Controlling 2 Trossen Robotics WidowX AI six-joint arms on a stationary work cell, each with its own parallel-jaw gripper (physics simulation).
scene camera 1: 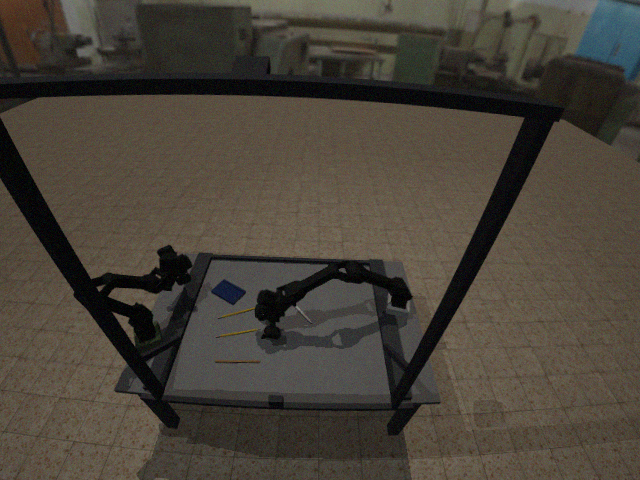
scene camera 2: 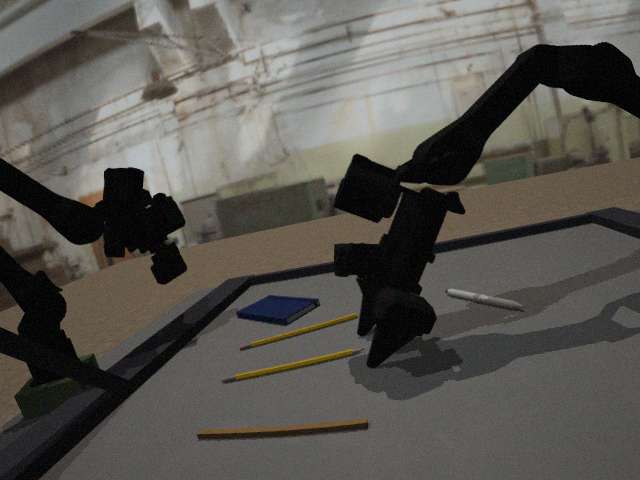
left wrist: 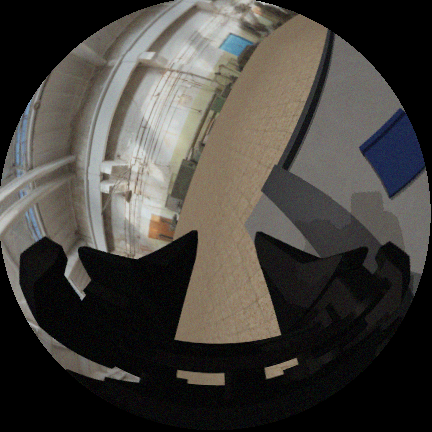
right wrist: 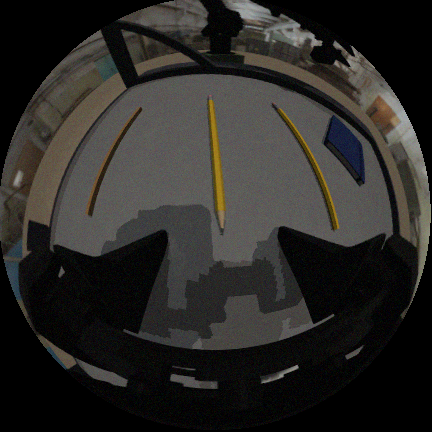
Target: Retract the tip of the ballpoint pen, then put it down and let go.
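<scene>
The white ballpoint pen lies on the table. In scene camera 2 its dark end points left and its tapered end right; whether the tip is out is too small to tell. My right gripper is open and empty, low over the table, to the left of the pen in both scene views. The pen does not show in the right wrist view. My left gripper is partly open and empty, raised near the table's left edge, far from the pen.
Two yellow pencils and an orange-brown stick lie left of the pen. A blue book lies behind the pencils. Dark frame posts stand at the table's sides.
</scene>
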